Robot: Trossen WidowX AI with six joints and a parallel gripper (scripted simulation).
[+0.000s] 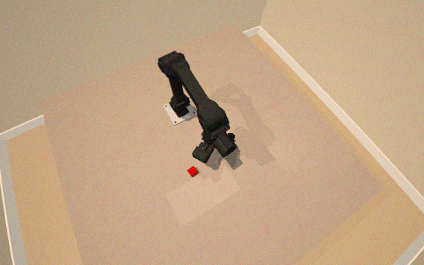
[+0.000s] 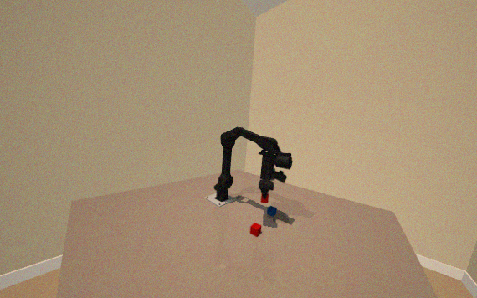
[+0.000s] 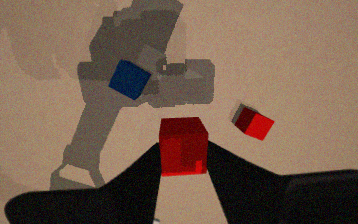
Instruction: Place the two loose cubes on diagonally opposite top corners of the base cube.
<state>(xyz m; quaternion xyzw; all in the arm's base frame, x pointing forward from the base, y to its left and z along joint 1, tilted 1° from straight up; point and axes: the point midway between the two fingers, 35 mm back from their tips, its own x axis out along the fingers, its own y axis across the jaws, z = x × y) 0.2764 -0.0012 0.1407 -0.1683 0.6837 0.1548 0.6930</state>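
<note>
Right now my gripper tip is 2 cm short of the blue base cube, 7 cm to the right of it and 9 cm above it.
</note>
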